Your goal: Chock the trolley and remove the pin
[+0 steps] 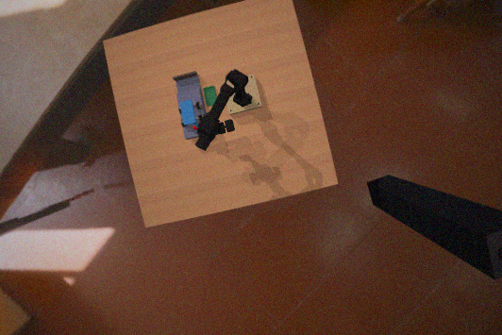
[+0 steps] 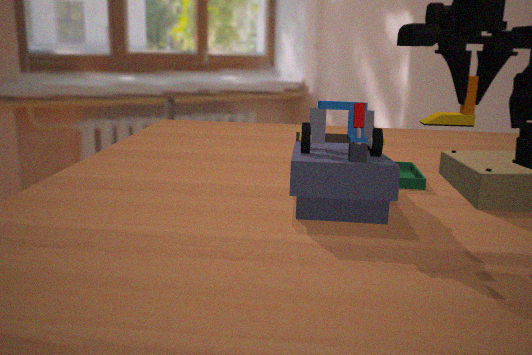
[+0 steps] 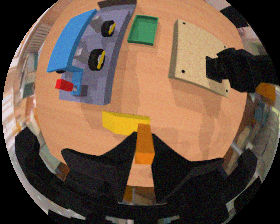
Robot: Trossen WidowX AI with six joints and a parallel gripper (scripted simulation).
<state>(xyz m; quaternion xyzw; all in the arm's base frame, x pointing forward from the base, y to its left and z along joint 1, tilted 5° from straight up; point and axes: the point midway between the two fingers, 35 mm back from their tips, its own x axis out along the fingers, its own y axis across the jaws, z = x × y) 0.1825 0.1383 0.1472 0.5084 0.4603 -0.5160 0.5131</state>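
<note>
Right now the yellow chock is 2 cm ahead of my gripper tip and 1 cm below it. From my gripper tip the other things lie so: trolley 14 cm to the right, 14 cm ahead, 6 cm below; red-headed stop pin 13 cm ahead, 5 cm to the right, 5 cm below.
</note>
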